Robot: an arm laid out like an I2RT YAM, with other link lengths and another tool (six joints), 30 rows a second.
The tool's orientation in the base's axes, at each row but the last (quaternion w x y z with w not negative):
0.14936 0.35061 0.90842 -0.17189
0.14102 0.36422 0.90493 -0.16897
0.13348 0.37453 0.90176 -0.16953
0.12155 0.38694 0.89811 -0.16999
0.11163 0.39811 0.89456 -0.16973
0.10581 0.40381 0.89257 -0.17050
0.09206 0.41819 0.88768 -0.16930
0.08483 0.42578 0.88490 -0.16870
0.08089 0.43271 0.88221 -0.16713
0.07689 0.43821 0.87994 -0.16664
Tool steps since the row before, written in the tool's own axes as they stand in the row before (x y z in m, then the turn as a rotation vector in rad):
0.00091 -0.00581 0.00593 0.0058 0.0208 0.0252
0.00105 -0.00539 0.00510 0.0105 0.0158 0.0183
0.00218 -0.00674 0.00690 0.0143 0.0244 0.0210
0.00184 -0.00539 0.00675 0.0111 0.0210 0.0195
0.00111 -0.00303 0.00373 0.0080 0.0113 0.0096
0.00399 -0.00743 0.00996 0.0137 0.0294 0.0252
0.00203 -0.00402 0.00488 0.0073 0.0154 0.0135
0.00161 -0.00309 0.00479 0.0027 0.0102 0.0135
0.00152 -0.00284 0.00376 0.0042 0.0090 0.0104
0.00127 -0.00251 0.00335 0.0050 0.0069 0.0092
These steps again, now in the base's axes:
-0.00375 -0.00598 -0.00447 0.0140 0.0073 -0.0292
-0.00387 -0.00509 -0.00391 0.0063 0.0097 -0.0237
-0.00556 -0.00589 -0.00567 0.0102 0.0166 -0.0293
-0.00462 -0.00496 -0.00567 0.0097 0.0130 -0.0261
-0.00276 -0.00261 -0.00314 0.0038 0.0087 -0.0139
-0.00771 -0.00573 -0.00883 0.0146 0.0177 -0.0341
-0.00429 -0.00278 -0.00424 0.0076 0.0092 -0.0182
-0.00339 -0.00240 -0.00422 0.0064 0.0029 -0.0156
-0.00318 -0.00187 -0.00330 0.0045 0.0044 -0.0129
-0.00280 -0.00167 -0.00291 0.0024 0.0043 -0.0115

